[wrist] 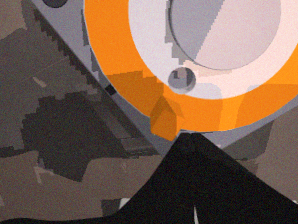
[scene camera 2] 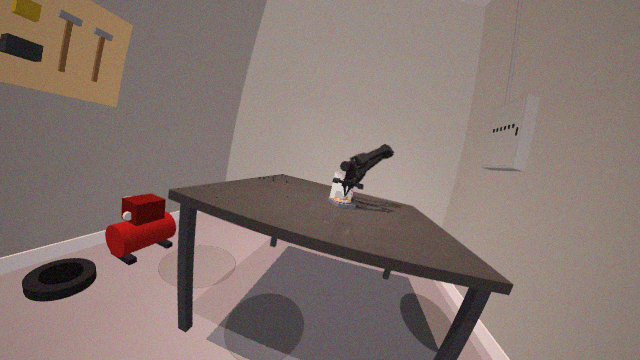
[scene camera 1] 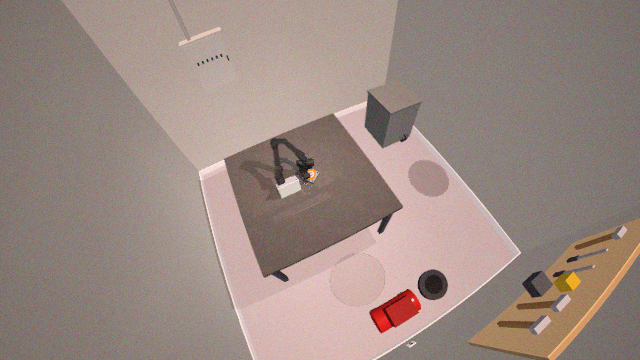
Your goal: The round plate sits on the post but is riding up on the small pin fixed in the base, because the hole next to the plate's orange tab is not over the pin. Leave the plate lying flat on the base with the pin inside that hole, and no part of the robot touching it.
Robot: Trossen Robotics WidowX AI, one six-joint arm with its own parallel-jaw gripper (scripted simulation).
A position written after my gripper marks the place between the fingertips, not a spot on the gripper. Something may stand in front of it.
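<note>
There is a plate [wrist: 136, 53] here, and with it I can see a grey square base [wrist: 221, 42]. As for my gripper [wrist: 189, 142], it is shut, and it holds nothing.
</note>
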